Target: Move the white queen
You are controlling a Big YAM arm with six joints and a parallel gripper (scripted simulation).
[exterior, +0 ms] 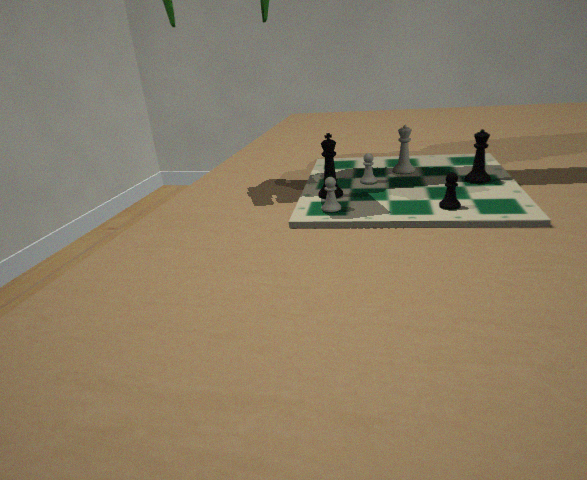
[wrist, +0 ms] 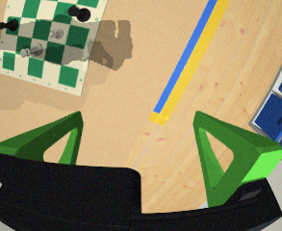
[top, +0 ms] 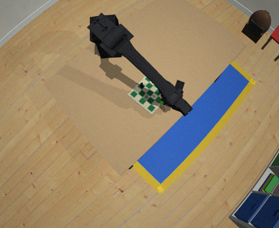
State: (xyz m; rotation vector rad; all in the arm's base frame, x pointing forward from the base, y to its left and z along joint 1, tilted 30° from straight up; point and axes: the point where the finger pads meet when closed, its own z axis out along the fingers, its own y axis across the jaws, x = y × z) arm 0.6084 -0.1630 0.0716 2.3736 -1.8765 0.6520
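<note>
Now: the white queen 19 cm behind my hand, 3 cm to the left of it and 15 cm below it. The rest, counted from my hand: black pawn: 21 cm behind, 15 cm to the left, 17 cm below; then black king: 10 cm behind, 9 cm to the left, 15 cm below; then green-and-cream chessboard: 19 cm behind, 7 cm to the left, 18 cm below.
</note>
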